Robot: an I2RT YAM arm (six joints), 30 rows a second.
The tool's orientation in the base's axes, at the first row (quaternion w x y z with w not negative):
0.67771, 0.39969, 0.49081, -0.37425
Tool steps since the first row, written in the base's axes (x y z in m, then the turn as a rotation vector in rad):
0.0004, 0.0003, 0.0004, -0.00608, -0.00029, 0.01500
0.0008, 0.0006, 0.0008, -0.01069, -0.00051, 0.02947
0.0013, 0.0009, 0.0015, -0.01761, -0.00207, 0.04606
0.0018, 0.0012, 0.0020, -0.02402, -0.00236, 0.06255
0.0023, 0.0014, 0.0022, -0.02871, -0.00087, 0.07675
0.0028, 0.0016, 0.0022, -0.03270, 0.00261, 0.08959
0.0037, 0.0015, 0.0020, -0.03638, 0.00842, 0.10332
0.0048, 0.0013, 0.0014, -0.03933, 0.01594, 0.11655
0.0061, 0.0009, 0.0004, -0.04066, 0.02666, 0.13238
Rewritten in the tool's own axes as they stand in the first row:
-0.0003, 0.0005, 0.0000, -0.01588, -0.00297, 0.00102
-0.0007, 0.0011, -0.0001, -0.03091, -0.00468, 0.00241
-0.0012, 0.0018, 0.0000, -0.04838, -0.00864, 0.00459
-0.0016, 0.0024, 0.0000, -0.06577, -0.01165, 0.00578
-0.0017, 0.0030, 0.0000, -0.08075, -0.01279, 0.00553
-0.0016, 0.0035, 0.0000, -0.09449, -0.01275, 0.00346
-0.0012, 0.0043, 0.0004, -0.10927, -0.01134, -0.00044
-0.0004, 0.0051, 0.0009, -0.12360, -0.00868, -0.00573
0.0010, 0.0059, 0.0015, -0.14041, -0.00282, -0.01282

